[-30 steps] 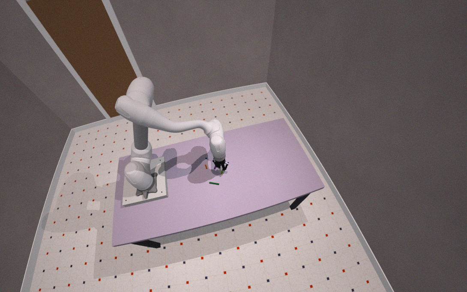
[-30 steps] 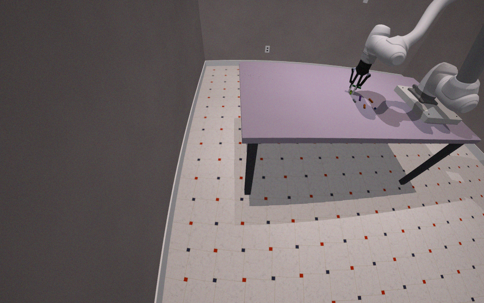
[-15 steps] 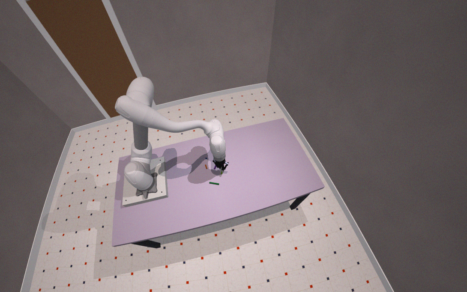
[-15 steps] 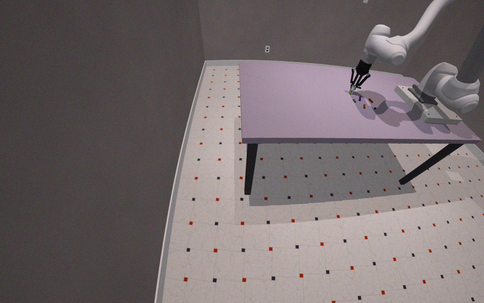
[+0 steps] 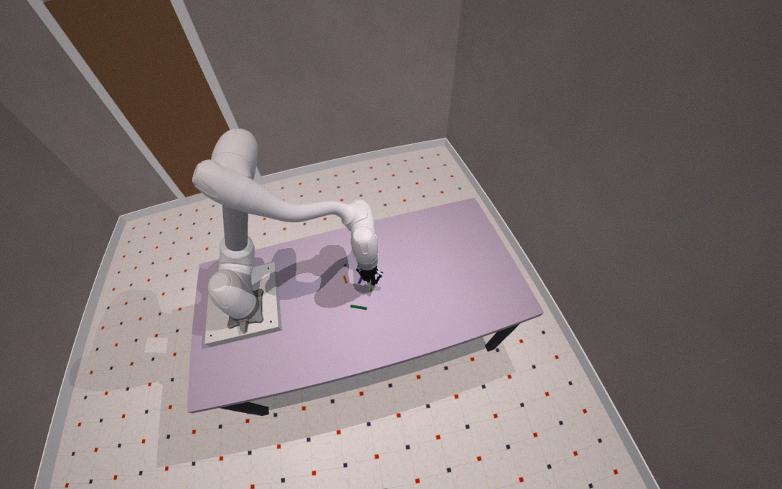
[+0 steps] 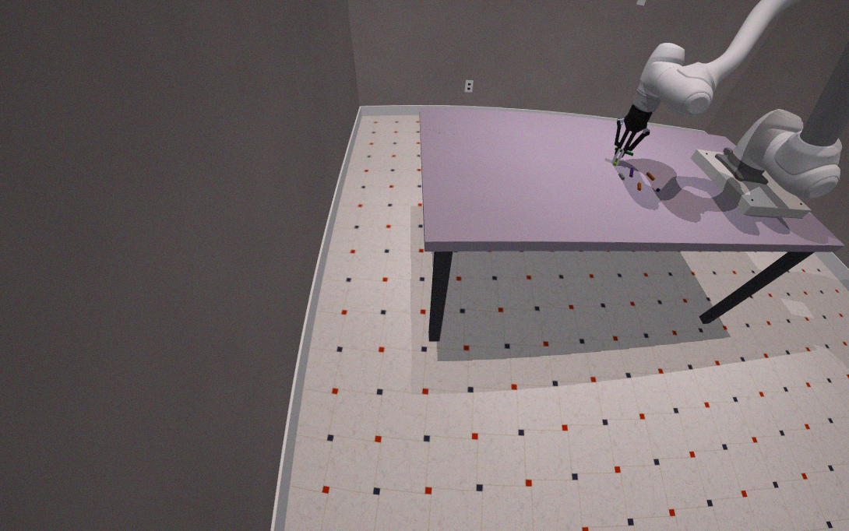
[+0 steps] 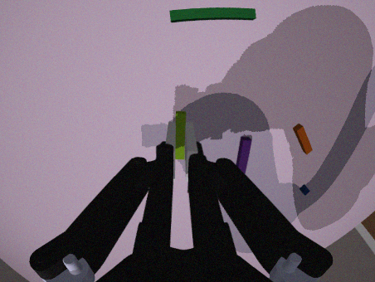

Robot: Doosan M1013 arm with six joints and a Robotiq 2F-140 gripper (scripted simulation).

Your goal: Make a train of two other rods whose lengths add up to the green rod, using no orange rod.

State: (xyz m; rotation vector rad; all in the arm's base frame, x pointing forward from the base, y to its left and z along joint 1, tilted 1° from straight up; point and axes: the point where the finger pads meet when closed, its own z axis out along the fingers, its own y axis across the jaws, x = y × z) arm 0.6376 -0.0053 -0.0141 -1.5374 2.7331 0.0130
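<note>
My hand is 20 mm short of the grey rod, 100 mm to the right of it and 30 mm above it. Also, from my hand: lime rod 30 mm below; then purple rod 50 mm behind, 60 mm to the left, 30 mm below; then green rod 90 mm behind, 90 mm to the right, 30 mm below.
</note>
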